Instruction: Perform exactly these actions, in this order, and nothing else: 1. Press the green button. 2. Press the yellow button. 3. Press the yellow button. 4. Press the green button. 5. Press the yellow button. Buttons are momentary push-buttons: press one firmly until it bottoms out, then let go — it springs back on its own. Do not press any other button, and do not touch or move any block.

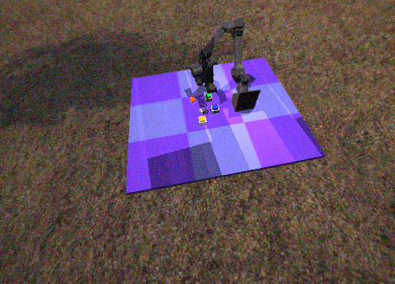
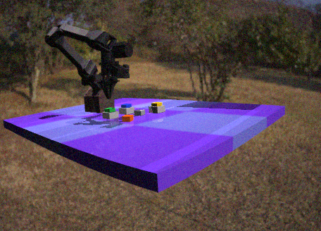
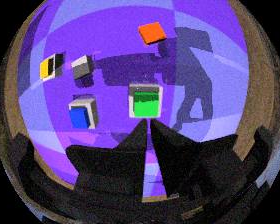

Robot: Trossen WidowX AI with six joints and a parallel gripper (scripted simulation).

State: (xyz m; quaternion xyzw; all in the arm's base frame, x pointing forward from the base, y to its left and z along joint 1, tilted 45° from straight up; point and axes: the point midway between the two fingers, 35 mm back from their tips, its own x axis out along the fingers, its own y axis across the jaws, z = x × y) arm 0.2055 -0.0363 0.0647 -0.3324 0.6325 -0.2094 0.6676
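My gripper tip is now 4 cm above the green button. The rest, counted from my gripper tip: yellow button (19 cm to the left, 6 cm ahead, 4 cm below); blue button (10 cm to the left, 4 cm below, 3 cm behind); orange block (11 cm ahead, 7 cm below).
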